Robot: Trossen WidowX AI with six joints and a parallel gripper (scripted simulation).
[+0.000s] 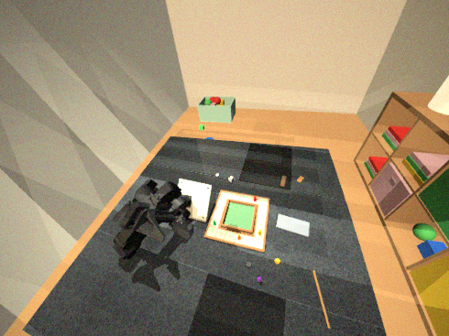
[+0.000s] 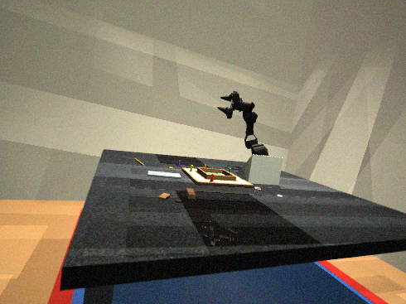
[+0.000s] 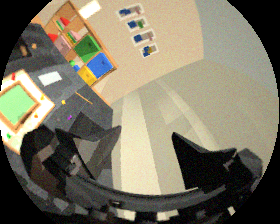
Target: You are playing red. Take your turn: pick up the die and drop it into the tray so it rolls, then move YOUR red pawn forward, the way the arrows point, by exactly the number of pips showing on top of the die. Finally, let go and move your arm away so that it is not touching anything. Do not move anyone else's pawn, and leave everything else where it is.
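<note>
Right now the die is 10 mm behind my gripper tip, 540 mm to the left of it and 410 mm below it. From my gripper tip the other things lie so: green pawn (30 mm behind, 230 mm to the left, 390 mm below); then purple pawn (220 mm ahead, 50 mm to the left, 400 mm below); then orange pawn (110 mm ahead, 190 mm to the left, 390 mm below).
</note>
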